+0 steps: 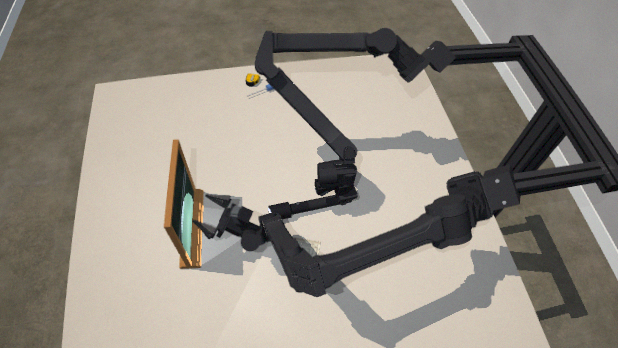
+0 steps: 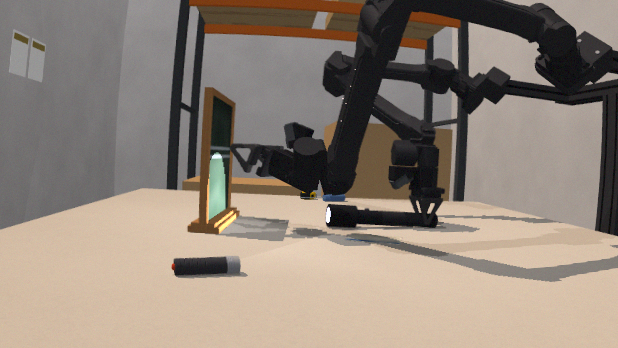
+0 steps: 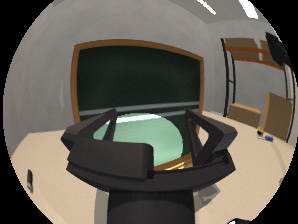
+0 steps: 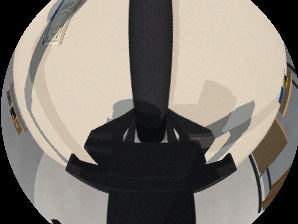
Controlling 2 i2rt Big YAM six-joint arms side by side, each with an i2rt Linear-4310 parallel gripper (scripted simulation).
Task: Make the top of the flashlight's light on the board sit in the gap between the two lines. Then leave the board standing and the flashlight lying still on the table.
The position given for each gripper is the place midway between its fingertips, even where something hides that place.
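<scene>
Left gripper (image 2: pixel 241 147), (image 3: pixel 150 112). Right gripper (image 2: pixel 423 223), (image 4: pixel 150 112). Wood-framed board (image 2: pixel 218 132), (image 1: pixel 188 201), (image 3: pixel 150 84); out of frame in image 4. Black cylinder (image 2: pixel 229 264); out of frame in image 1.
</scene>
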